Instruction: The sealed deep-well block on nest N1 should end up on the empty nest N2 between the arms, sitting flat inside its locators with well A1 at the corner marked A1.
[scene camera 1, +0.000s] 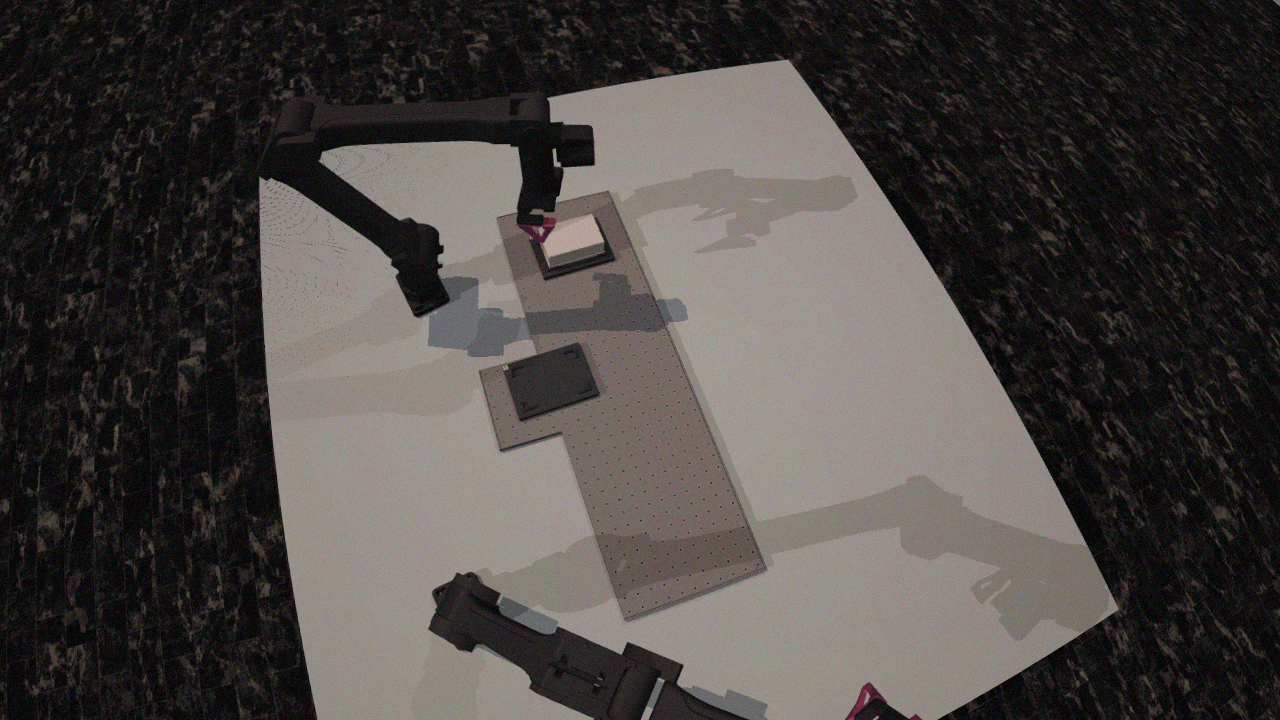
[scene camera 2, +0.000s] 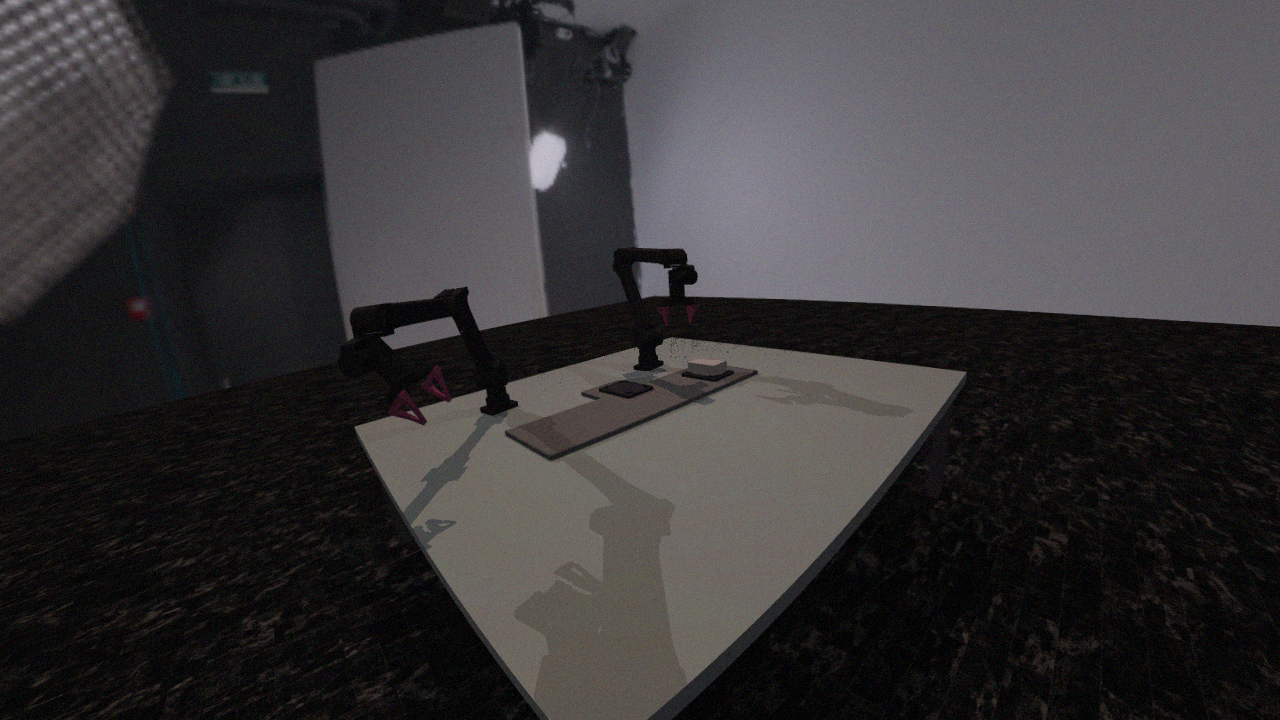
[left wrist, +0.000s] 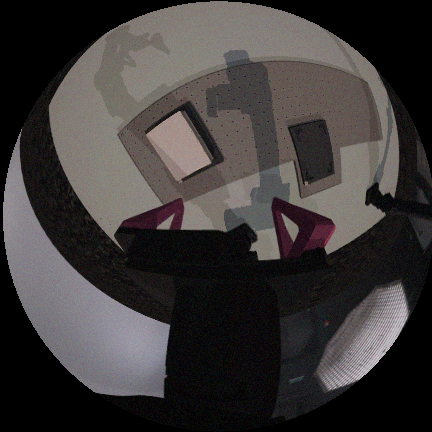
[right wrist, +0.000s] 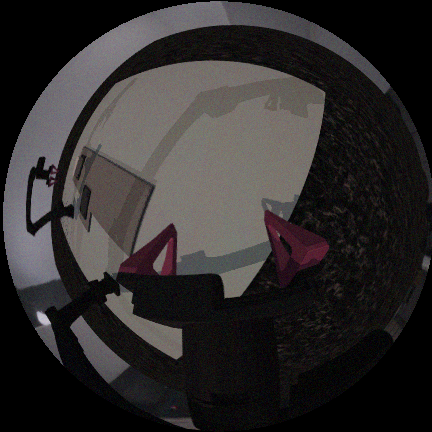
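The pale block (scene camera 1: 572, 240) (scene camera 2: 707, 367) (left wrist: 181, 145) sits on dark nest N1 (left wrist: 207, 132) at the board's far end. Empty dark nest N2 (scene camera 1: 551, 381) (scene camera 2: 624, 388) (left wrist: 315, 150) (right wrist: 85, 200) has corner locators and a small pale mark at one corner; lettering is too small to read. My left gripper (scene camera 1: 539, 236) (scene camera 2: 677, 318) (left wrist: 227, 201) (right wrist: 57, 175) is open and empty, pointing down, raised above the block's height, at its left side in scene camera 1. My right gripper (scene camera 2: 436, 410) (right wrist: 218, 221) is open and empty, far from both nests and partly cut off in scene camera 1.
A perforated board (scene camera 1: 662, 429) (scene camera 2: 572, 431) (left wrist: 345, 100) (right wrist: 115, 195) carries both nests on the white table (scene camera 1: 850, 358) (scene camera 2: 760, 483). The right arm (scene camera 1: 581, 671) reaches across the near end of the table in scene camera 1. Arm shadows cross the board and table.
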